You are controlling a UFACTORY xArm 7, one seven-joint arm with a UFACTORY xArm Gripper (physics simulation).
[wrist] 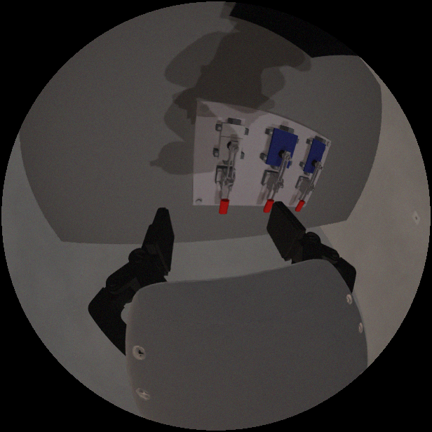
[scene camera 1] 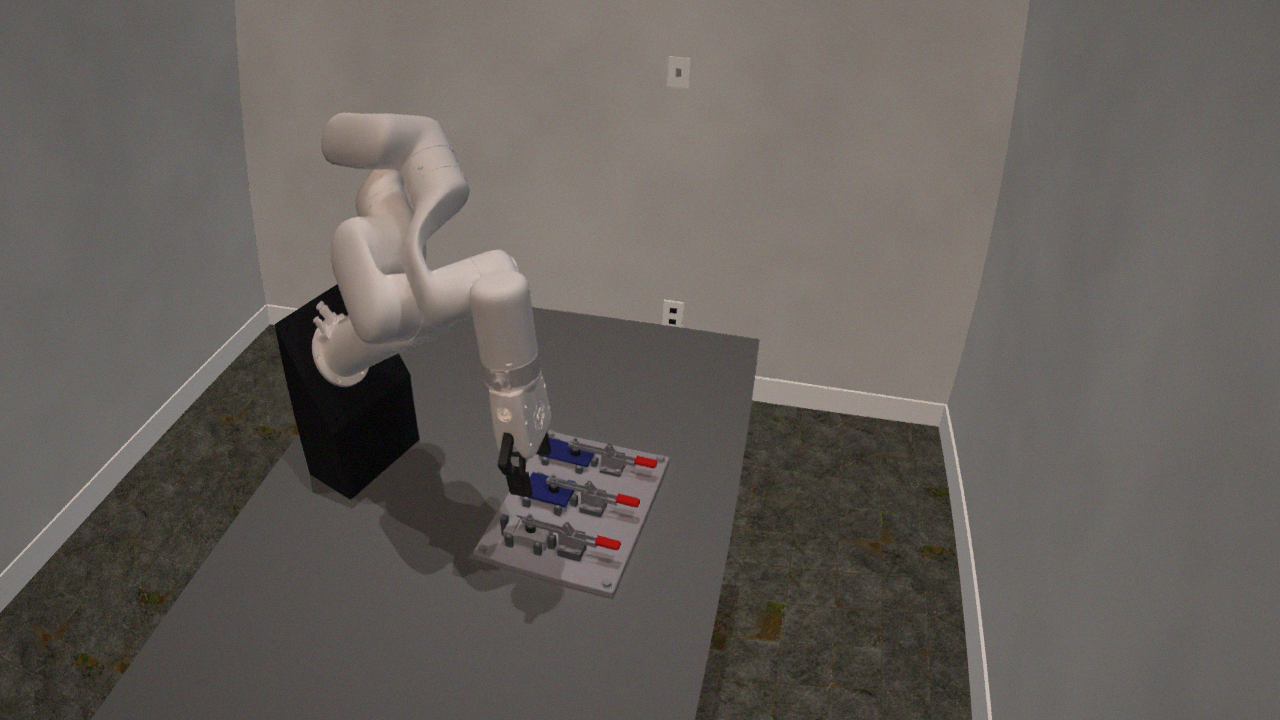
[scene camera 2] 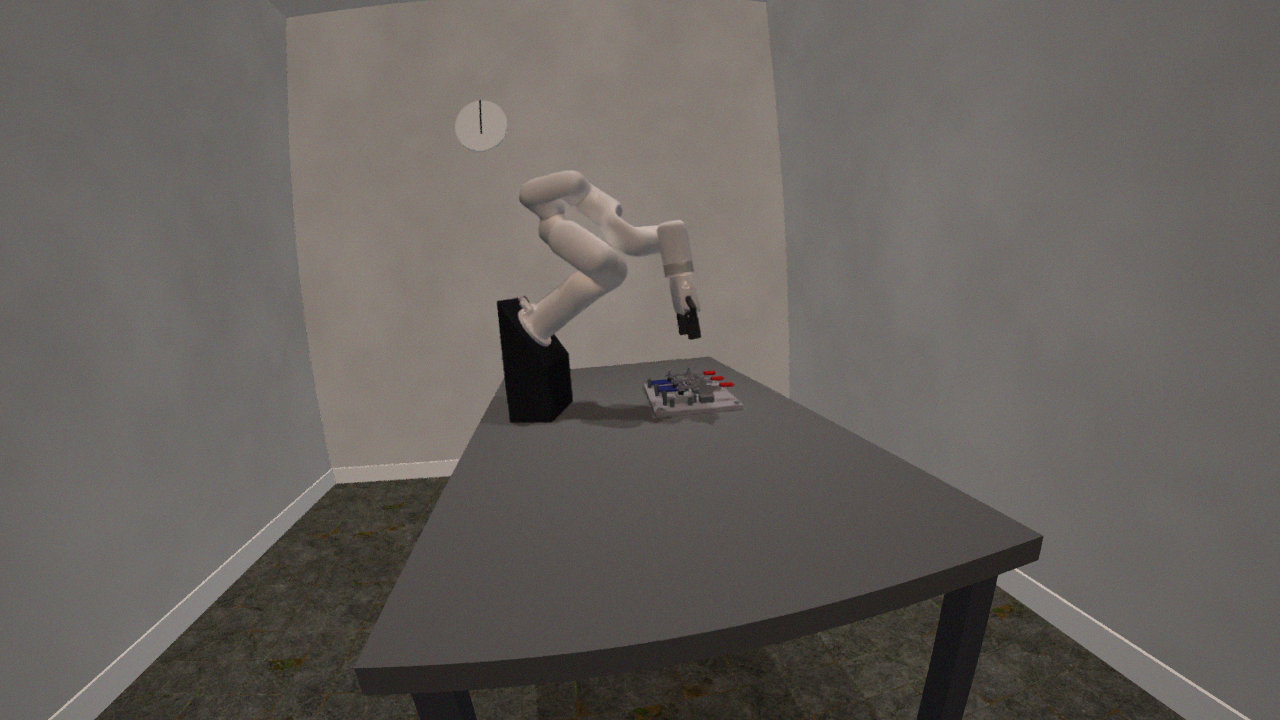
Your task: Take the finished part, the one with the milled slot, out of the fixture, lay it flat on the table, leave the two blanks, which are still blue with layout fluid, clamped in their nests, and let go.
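Seen in the pictures: gripper, fingertip midpoint: (scene camera 1: 531, 473) (scene camera 2: 690, 336); arm's base at its link origin: (scene camera 1: 340, 351) (scene camera 2: 533, 328).
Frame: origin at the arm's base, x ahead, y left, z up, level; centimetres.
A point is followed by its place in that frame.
Observation:
The finished part (wrist: 233, 131) is a pale plate with a thin line across it, in the left nest in the wrist view; a clamp arm reaches over it. Two blue blanks (wrist: 281, 146) (wrist: 315, 155) (scene camera 1: 547, 490) @[y -6.9, x 37.4, z -20.4 cm] (scene camera 1: 565, 451) @[y 4.3, x 39.4, z -20.9 cm] sit in the other two nests under their clamp arms. The fixture plate (scene camera 1: 586, 578) @[y -24.7, x 45.1, z -22.5 cm] (scene camera 2: 666, 411) @[y -22.3, x 29.4, z -22.6 cm] (wrist: 205, 170) lies on the table. My gripper (scene camera 1: 531, 471) @[y -21.8, x 37.2, z -3.9 cm] (scene camera 2: 688, 334) @[y -21.8, x 37.2, z -3.9 cm] (wrist: 222, 218) is wide open and empty, well above the fixture. In scene camera 2 the parts are too small to tell apart clearly.
Three toggle clamps have red handles (scene camera 1: 607, 542) @[y -20.7, x 48.0, z -17.9 cm] (scene camera 1: 627, 500) @[y -10.2, x 50.7, z -18.4 cm] (scene camera 1: 645, 462) @[y 0.4, x 53.3, z -19.0 cm] pointing away from the robot's base. Small dark posts stand around each nest. The black pedestal (scene camera 1: 349, 447) @[y -9.1, x 2.4, z -13.6 cm] (scene camera 2: 537, 385) @[y -10.4, x -1.5, z -14.0 cm] stands at the other side of the grey table (scene camera 1: 402, 644) @[y -42.0, x 18.3, z -24.0 cm] (scene camera 2: 698, 537) @[y -80.4, x 11.1, z -24.0 cm].

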